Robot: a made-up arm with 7 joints. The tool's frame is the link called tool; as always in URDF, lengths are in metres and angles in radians. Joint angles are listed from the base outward.
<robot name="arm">
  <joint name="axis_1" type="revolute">
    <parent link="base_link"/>
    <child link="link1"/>
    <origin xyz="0 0 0" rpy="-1.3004 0.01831 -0.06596"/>
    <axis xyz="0 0 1"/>
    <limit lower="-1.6" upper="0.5"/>
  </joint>
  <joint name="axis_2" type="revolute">
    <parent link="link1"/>
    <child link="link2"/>
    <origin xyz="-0.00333 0.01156 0.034" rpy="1.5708 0 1.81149"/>
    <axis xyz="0 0 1"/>
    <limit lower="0" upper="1.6"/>
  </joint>
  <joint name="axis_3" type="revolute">
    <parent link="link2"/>
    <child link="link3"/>
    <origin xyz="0.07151 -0.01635 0.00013" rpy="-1.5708 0 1.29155"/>
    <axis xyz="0 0 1"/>
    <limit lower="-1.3" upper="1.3"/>
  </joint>
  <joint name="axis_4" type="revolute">
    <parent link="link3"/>
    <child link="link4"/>
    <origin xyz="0 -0.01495 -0.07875" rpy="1.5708 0 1.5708"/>
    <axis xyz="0 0 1"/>
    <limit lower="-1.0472" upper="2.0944"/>
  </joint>
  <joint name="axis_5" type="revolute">
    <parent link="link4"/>
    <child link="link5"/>
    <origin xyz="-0.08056 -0.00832 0.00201" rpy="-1.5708 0 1.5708"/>
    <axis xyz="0 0 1"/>
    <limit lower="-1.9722" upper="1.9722"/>
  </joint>
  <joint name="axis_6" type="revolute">
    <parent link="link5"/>
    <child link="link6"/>
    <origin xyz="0.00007 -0.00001 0.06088" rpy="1.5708 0 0"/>
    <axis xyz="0 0 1"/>
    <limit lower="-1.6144" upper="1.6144"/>
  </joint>
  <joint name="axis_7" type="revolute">
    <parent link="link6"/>
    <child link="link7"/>
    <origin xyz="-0.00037 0.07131 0.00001" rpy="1.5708 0 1.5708"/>
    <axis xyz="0 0 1"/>
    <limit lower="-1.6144" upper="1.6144"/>
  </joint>
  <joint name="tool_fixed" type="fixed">
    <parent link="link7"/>
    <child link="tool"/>
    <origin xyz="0 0 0" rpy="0 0 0"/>
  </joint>
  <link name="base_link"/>
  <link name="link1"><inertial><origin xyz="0.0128 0.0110 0.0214"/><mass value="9.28"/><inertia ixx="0.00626" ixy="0" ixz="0" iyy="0.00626" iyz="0" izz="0.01"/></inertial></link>
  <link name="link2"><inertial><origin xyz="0.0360 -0.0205 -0.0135"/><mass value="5.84"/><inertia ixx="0.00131" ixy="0.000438" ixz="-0.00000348" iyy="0.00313" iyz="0" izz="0.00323"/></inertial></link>
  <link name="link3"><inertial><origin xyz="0.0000 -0.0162 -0.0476"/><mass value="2.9"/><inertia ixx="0.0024" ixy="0" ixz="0" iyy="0.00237" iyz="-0.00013" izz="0.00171"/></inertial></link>
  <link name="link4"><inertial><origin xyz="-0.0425 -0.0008 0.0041"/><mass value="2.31"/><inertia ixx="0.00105" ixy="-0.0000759" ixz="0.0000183" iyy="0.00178" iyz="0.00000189" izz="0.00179"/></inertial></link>
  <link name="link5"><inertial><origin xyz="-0.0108 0.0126 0.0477"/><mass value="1.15"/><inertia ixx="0.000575" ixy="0" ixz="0" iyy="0.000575" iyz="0" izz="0.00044"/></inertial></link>
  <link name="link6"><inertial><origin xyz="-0.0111 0.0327 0.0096"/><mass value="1.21"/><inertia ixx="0.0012" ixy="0" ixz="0" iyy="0.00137" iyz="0" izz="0.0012"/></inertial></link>
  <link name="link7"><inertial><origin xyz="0.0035 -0.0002 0.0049"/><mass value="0.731"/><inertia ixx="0.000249" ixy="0" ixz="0" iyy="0.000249" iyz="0" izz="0.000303"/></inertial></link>
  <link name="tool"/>
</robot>
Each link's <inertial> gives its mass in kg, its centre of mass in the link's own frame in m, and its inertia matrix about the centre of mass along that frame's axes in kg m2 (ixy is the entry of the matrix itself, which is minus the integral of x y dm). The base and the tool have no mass. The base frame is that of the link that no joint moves.
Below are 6 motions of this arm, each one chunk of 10 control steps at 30 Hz.
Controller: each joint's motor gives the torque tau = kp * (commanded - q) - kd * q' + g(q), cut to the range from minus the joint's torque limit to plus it. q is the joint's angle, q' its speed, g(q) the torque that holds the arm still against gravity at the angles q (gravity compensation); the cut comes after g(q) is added. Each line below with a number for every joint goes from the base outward.
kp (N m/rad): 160 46 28 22 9.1 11 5
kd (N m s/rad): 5.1 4.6 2 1.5 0.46 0.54 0.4
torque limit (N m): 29 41 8.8 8.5 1.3 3 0.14
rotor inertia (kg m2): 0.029 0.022 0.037 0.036 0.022 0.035 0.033
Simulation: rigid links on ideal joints. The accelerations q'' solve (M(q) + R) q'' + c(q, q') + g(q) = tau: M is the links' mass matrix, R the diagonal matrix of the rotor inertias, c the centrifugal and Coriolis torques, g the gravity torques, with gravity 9.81 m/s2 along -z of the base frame. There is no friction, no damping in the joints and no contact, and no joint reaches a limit. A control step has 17 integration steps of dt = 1/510 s. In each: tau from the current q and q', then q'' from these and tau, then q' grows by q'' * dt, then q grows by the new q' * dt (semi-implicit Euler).
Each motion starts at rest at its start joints. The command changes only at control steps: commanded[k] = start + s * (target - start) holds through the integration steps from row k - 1 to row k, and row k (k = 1, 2, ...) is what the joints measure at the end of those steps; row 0 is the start. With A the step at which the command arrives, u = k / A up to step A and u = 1 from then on. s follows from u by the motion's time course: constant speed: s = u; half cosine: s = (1 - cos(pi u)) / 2; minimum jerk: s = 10 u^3 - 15 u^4 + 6 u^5; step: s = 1 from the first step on.
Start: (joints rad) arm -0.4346 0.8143 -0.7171 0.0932 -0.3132 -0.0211 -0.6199
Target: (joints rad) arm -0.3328 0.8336 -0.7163 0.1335 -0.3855 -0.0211 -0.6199
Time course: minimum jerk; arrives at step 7
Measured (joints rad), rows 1 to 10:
1: -0.4339 0.8143 -0.7166 0.0930 -0.3134 -0.0212 -0.6199
2: -0.4295 0.8141 -0.7135 0.0916 -0.3152 -0.0222 -0.6199
3: -0.4173 0.8143 -0.7067 0.0888 -0.3209 -0.0249 -0.6198
4: -0.3964 0.8155 -0.6985 0.0861 -0.3323 -0.0295 -0.6197
5: -0.3705 0.8182 -0.6935 0.0872 -0.3487 -0.0346 -0.6195
6: -0.3464 0.8222 -0.6958 0.0950 -0.3668 -0.0375 -0.6194
7: -0.3298 0.8263 -0.7060 0.1096 -0.3822 -0.0356 -0.6194
8: -0.3219 0.8294 -0.7198 0.1277 -0.3919 -0.0287 -0.6195
9: -0.3200 0.8313 -0.7316 0.1441 -0.3956 -0.0186 -0.6198
10: -0.3211 0.8323 -0.7385 0.1556 -0.3949 -0.0086 -0.6200

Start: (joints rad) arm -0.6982 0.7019 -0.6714 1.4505 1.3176 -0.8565 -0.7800
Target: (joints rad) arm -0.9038 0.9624 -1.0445 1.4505 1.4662 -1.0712 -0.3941
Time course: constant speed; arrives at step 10
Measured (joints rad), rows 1 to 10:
1: -0.7032 0.7032 -0.6818 1.4535 1.3196 -0.8608 -0.7772
2: -0.7164 0.7079 -0.7052 1.4587 1.3272 -0.8735 -0.7693
3: -0.7365 0.7176 -0.7363 1.4618 1.3405 -0.8939 -0.7561
4: -0.7607 0.7326 -0.7706 1.4604 1.3573 -0.9191 -0.7377
5: -0.7866 0.7522 -0.8055 1.4546 1.3748 -0.9456 -0.7141
6: -0.8125 0.7754 -0.8402 1.4463 1.3910 -0.9706 -0.6851
7: -0.8372 0.8008 -0.8747 1.4380 1.4052 -0.9931 -0.6510
8: -0.8601 0.8275 -0.9095 1.4315 1.4180 -1.0131 -0.6115
9: -0.8813 0.8548 -0.9449 1.4279 1.4305 -1.0317 -0.5668
10: -0.9011 0.8824 -0.9811 1.4274 1.4438 -1.0499 -0.5171

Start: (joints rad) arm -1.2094 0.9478 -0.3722 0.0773 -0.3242 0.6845 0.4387
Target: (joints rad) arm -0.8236 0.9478 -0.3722 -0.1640 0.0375 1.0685 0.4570
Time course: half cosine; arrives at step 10
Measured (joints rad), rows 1 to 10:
1: -1.2065 0.9478 -0.3706 0.0749 -0.3223 0.6852 0.4387
2: -1.1938 0.9483 -0.3647 0.0647 -0.3131 0.6893 0.4389
3: -1.1655 0.9496 -0.3548 0.0436 -0.2912 0.7012 0.4394
4: -1.1207 0.9517 -0.3441 0.0132 -0.2540 0.7258 0.4405
5: -1.0627 0.9540 -0.3368 -0.0217 -0.2034 0.7664 0.4421
6: -0.9977 0.9553 -0.3360 -0.0551 -0.1445 0.8229 0.4443
7: -0.9328 0.9549 -0.3429 -0.0826 -0.0850 0.8917 0.4469
8: -0.8752 0.9527 -0.3566 -0.1020 -0.0325 0.9657 0.4496
9: -0.8310 0.9493 -0.3746 -0.1128 0.0064 1.0357 0.4523
10: -0.8049 0.9452 -0.3939 -0.1161 0.0277 1.0925 0.4546

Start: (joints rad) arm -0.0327 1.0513 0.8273 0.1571 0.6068 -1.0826 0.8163
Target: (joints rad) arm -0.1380 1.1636 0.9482 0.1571 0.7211 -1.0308 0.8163
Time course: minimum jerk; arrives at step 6
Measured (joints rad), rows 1 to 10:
1: -0.0343 1.0513 0.8277 0.1576 0.6079 -1.0826 0.8163
2: -0.0437 1.0515 0.8305 0.1606 0.6148 -1.0822 0.8163
3: -0.0656 1.0544 0.8382 0.1671 0.6331 -1.0796 0.8162
4: -0.0958 1.0631 0.8522 0.1747 0.6624 -1.0724 0.8161
5: -0.1230 1.0793 0.8714 0.1789 0.6954 -1.0596 0.8160
6: -0.1377 1.1009 0.8936 0.1769 0.7214 -1.0435 0.8159
7: -0.1412 1.1233 0.9164 0.1704 0.7351 -1.0285 0.8158
8: -0.1408 1.1427 0.9373 0.1625 0.7373 -1.0178 0.8158
9: -0.1404 1.1578 0.9539 0.1552 0.7319 -1.0127 0.8158
10: -0.1406 1.1688 0.9650 0.1493 0.7233 -1.0124 0.8160

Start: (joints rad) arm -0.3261 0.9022 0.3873 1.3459 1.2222 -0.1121 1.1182
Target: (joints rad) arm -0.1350 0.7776 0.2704 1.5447 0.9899 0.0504 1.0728
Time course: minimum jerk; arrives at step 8
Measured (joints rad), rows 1 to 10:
1: -0.3253 0.9021 0.3868 1.3453 1.2215 -0.1119 1.1181
2: -0.3194 0.9015 0.3832 1.3420 1.2165 -0.1099 1.1177
3: -0.3030 0.8995 0.3738 1.3357 1.2012 -0.1033 1.1164
4: -0.2736 0.8951 0.3579 1.3315 1.1713 -0.0885 1.1135
5: -0.2344 0.8870 0.3374 1.3383 1.1279 -0.0637 1.1085
6: -0.1927 0.8742 0.3165 1.3638 1.0776 -0.0307 1.1017
7: -0.1568 0.8567 0.2990 1.4101 1.0302 0.0060 1.0937
8: -0.1319 0.8361 0.2873 1.4710 0.9944 0.0404 1.0855
9: -0.1174 0.8146 0.2809 1.5341 0.9731 0.0677 1.0781
10: -0.1105 0.7941 0.2778 1.5872 0.9644 0.0854 1.0721

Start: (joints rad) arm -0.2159 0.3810 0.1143 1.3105 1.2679 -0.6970 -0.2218
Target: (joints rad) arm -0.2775 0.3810 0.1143 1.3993 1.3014 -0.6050 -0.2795
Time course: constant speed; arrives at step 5
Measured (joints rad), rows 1 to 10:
1: -0.2197 0.3810 0.1145 1.3167 1.2692 -0.6945 -0.2227
2: -0.2290 0.3810 0.1146 1.3306 1.2731 -0.6863 -0.2256
3: -0.2420 0.3808 0.1145 1.3478 1.2794 -0.6719 -0.2311
4: -0.2563 0.3804 0.1143 1.3649 1.2870 -0.6527 -0.2392
5: -0.2707 0.3800 0.1140 1.3805 1.2948 -0.6308 -0.2494
6: -0.2808 0.3796 0.1137 1.3888 1.3009 -0.6108 -0.2604
7: -0.2848 0.3796 0.1135 1.3890 1.3038 -0.5972 -0.2703
8: -0.2847 0.3799 0.1137 1.3864 1.3039 -0.5911 -0.2781
9: -0.2829 0.3806 0.1140 1.3848 1.3025 -0.5910 -0.2835
10: -0.2808 0.3814 0.1145 1.3858 1.3008 -0.5946 -0.2865

